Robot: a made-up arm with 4 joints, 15 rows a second.
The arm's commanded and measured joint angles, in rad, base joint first. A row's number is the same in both.
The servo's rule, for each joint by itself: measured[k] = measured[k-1] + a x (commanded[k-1-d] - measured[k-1]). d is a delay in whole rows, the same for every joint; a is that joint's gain. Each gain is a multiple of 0.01, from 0.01 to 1. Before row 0 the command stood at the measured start. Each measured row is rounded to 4 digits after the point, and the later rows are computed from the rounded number. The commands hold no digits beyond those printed.
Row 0, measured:
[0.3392 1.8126 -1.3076 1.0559]
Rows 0 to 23, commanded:
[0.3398 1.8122 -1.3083 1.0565]
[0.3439 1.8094 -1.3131 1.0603]
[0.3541 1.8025 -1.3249 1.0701]
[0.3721 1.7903 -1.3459 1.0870]
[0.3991 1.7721 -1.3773 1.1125]
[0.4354 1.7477 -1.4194 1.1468]
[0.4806 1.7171 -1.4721 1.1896]
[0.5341 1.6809 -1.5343 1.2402]
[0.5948 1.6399 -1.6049 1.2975]
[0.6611 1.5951 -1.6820 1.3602]
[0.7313 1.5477 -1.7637 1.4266]
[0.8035 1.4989 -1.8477 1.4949]
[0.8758 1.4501 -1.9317 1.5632]
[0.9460 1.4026 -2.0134 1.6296]
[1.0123 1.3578 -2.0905 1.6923]
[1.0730 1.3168 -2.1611 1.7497]
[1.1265 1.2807 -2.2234 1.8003]
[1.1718 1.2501 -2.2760 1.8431]
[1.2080 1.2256 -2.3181 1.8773]
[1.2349 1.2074 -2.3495 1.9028]
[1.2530 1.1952 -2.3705 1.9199]
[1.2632 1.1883 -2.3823 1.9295]
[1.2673 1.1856 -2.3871 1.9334]
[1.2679 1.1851 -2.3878 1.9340]
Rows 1 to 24, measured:
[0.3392 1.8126 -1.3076 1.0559]
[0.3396 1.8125 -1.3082 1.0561]
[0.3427 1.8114 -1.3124 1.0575]
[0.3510 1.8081 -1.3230 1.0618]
[0.3664 1.8015 -1.3425 1.0704]
[0.3903 1.7906 -1.3721 1.0847]
[0.4232 1.7747 -1.4123 1.1058]
[0.4651 1.7534 -1.4631 1.1343]
[0.5155 1.7266 -1.5236 1.1703]
[0.5734 1.6945 -1.5927 1.2135]
[0.6374 1.6577 -1.6686 1.2634]
[0.7059 1.6170 -1.7494 1.3189]
[0.7771 1.5733 -1.8330 1.3787]
[0.8492 1.5277 -1.9169 1.4414]
[0.9199 1.4814 -1.9989 1.5054]
[0.9874 1.4357 -2.0768 1.5689]
[1.0499 1.3917 -2.1485 1.6304]
[1.1058 1.3506 -2.2122 1.6882]
[1.1540 1.3134 -2.2664 1.7409]
[1.1934 1.2809 -2.3103 1.7873]
[1.2237 1.2537 -2.3436 1.8266]
[1.2451 1.2321 -2.3665 1.8583]
[1.2583 1.2159 -2.3799 1.8825]
[1.2649 1.2047 -2.3860 1.8998]
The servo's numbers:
d 1
a 0.73 0.37 0.85 0.34

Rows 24 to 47, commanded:
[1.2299 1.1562 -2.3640 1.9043]
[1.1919 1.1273 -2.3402 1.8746]
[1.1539 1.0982 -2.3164 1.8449]
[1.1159 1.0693 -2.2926 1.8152]
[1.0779 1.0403 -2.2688 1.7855]
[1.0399 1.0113 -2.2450 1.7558]
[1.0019 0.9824 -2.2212 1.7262]
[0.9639 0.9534 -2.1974 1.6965]
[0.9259 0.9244 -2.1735 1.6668]
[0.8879 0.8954 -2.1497 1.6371]
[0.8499 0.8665 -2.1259 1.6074]
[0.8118 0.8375 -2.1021 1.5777]
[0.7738 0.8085 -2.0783 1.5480]
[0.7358 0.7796 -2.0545 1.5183]
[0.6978 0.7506 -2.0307 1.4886]
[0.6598 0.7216 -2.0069 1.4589]
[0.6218 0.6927 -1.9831 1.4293]
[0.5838 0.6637 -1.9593 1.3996]
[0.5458 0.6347 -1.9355 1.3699]
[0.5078 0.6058 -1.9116 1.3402]
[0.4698 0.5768 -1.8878 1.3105]
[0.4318 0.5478 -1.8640 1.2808]
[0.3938 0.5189 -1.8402 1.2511]
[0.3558 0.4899 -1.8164 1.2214]
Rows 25 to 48, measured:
[1.2671 1.1974 -2.3875 1.9114]
[1.2399 1.1822 -2.3675 1.9090]
[1.2049 1.1619 -2.3443 1.8973]
[1.1677 1.1383 -2.3206 1.8795]
[1.1299 1.1128 -2.2968 1.8576]
[1.0919 1.0860 -2.2730 1.8331]
[1.0539 1.0584 -2.2492 1.8068]
[1.0159 1.0303 -2.2254 1.7794]
[0.9779 1.0018 -2.2016 1.7512]
[0.9399 0.9732 -2.1777 1.7225]
[0.9019 0.9444 -2.1539 1.6935]
[0.8639 0.9156 -2.1301 1.6642]
[0.8259 0.8867 -2.1063 1.6348]
[0.7879 0.8578 -2.0825 1.6053]
[0.7499 0.8289 -2.0587 1.5757]
[0.7119 0.7999 -2.0349 1.5461]
[0.6739 0.7709 -2.0111 1.5165]
[0.6359 0.7420 -1.9873 1.4869]
[0.5979 0.7130 -1.9635 1.4572]
[0.5599 0.6840 -1.9397 1.4275]
[0.5219 0.6551 -1.9158 1.3978]
[0.4839 0.6261 -1.8920 1.3681]
[0.4459 0.5971 -1.8682 1.3384]
[0.4079 0.5682 -1.8444 1.3087]

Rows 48 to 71, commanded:
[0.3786 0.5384 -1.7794 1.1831]
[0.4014 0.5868 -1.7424 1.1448]
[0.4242 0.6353 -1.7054 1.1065]
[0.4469 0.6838 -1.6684 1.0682]
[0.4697 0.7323 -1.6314 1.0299]
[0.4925 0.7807 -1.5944 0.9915]
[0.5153 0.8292 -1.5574 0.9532]
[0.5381 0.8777 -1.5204 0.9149]
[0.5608 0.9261 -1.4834 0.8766]
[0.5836 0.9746 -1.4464 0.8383]
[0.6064 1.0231 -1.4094 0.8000]
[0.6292 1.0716 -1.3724 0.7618]
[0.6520 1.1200 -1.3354 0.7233]
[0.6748 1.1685 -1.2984 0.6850]
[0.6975 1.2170 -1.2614 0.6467]
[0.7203 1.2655 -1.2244 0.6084]
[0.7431 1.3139 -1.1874 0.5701]
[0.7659 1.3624 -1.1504 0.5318]
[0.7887 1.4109 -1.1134 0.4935]
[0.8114 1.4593 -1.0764 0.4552]
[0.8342 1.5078 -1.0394 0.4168]
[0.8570 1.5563 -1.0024 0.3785]
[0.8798 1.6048 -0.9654 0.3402]
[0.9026 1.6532 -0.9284 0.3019]
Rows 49 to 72, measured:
[0.3699 0.5392 -1.8206 1.2790]
[0.3763 0.5389 -1.7856 1.2464]
[0.3946 0.5566 -1.7489 1.2119]
[0.4162 0.5857 -1.7119 1.1761]
[0.4386 0.6220 -1.6749 1.1394]
[0.4613 0.6628 -1.6379 1.1022]
[0.4841 0.7064 -1.6009 1.0646]
[0.5069 0.7518 -1.5639 1.0267]
[0.5297 0.7984 -1.5269 0.9887]
[0.5524 0.8456 -1.4899 0.9506]
[0.5752 0.8933 -1.4529 0.9124]
[0.5980 0.9413 -1.4159 0.8742]
[0.6208 0.9895 -1.3789 0.8360]
[0.6436 1.0378 -1.3419 0.7977]
[0.6664 1.0862 -1.3049 0.7594]
[0.6891 1.1346 -1.2679 0.7211]
[0.7119 1.1830 -1.2309 0.6828]
[0.7347 1.2314 -1.1939 0.6445]
[0.7575 1.2799 -1.1569 0.6062]
[0.7803 1.3284 -1.1199 0.5679]
[0.8030 1.3768 -1.0829 0.5296]
[0.8258 1.4253 -1.0459 0.4912]
[0.8486 1.4738 -1.0089 0.4529]
[0.8714 1.5223 -0.9719 0.4146]

